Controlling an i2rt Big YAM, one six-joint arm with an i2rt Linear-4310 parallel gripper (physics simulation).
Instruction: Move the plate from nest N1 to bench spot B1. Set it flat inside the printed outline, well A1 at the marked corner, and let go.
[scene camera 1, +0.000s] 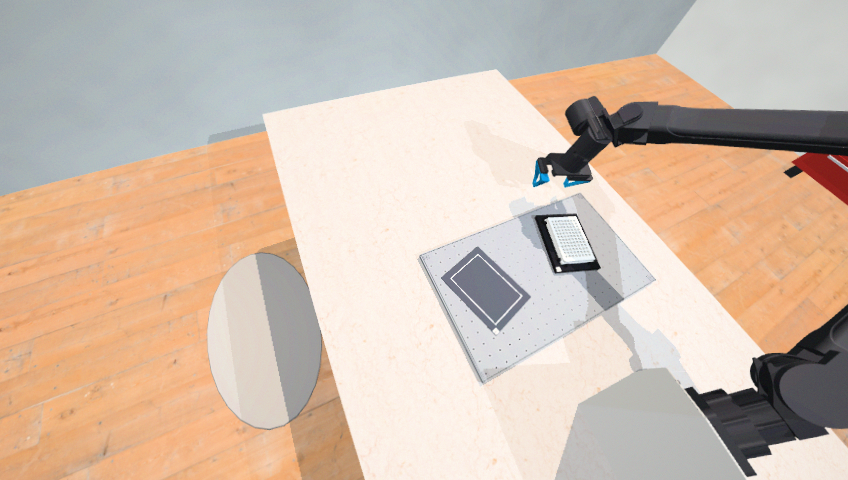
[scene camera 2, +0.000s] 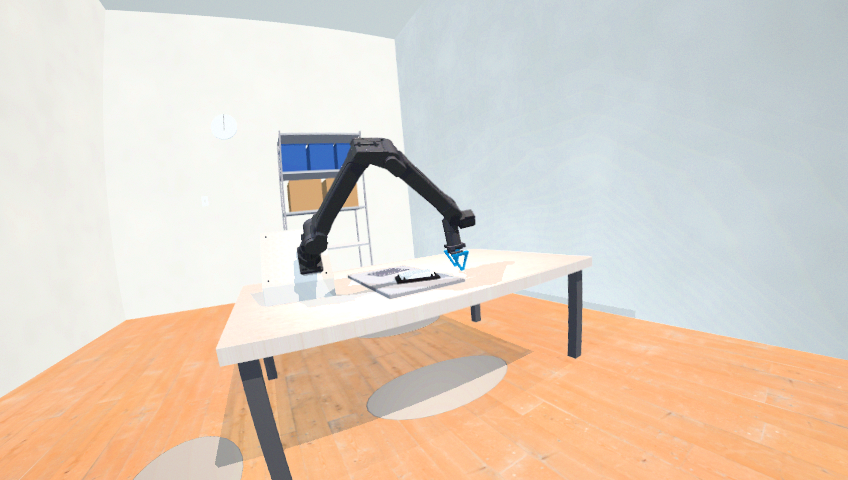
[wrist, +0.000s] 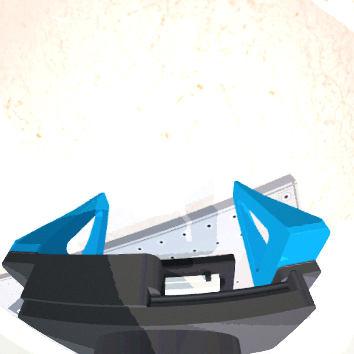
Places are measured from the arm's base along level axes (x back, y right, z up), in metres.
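Pixels of known places: gripper, fingertip midpoint: (scene camera 1: 548, 185) (scene camera 2: 459, 268) (wrist: 168, 193); arm's base, link origin: (scene camera 1: 709, 427) (scene camera 2: 309, 260).
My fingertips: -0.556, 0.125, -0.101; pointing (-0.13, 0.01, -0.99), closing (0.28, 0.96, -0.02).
Ahead of a thing's pixels: the offset from my fingertips to its top centre, as dx, dy, dz. "spot": to the spot under its first point. Level surfaces: height alone.
The white well plate @(+0.167, -0.050, +0.006) (scene camera 1: 570, 239) (scene camera 2: 417, 274) (wrist: 192, 285) sits in the black nest @(+0.167, -0.050, +0.002) (scene camera 1: 557, 269) (scene camera 2: 416, 279) (wrist: 227, 267) on the perforated board. In the wrist view most of the plate is hidden behind the gripper body. The bench spot @(spot: +0.208, -0.309, -0.018) (scene camera 1: 486, 289), a dark patch with a white printed outline and a white marked corner, lies left of the nest in the first scene view. My gripper (scene camera 1: 553, 184) (scene camera 2: 460, 268) (wrist: 168, 193) is open, with its blue fingers wide apart and nothing between them. It hangs above the table, beyond the nest's far end, apart from the plate.
The perforated board @(+0.207, -0.149, -0.020) (scene camera 1: 511, 344) (scene camera 2: 389, 291) (wrist: 200, 240) lies on the pale table @(dz -0.033) (scene camera 1: 368, 237) (scene camera 2: 297, 315). A grey block (scene camera 1: 648, 428) stands near the arm's base. A shelf unit (scene camera 2: 319, 134) with blue and brown boxes stands behind the table.
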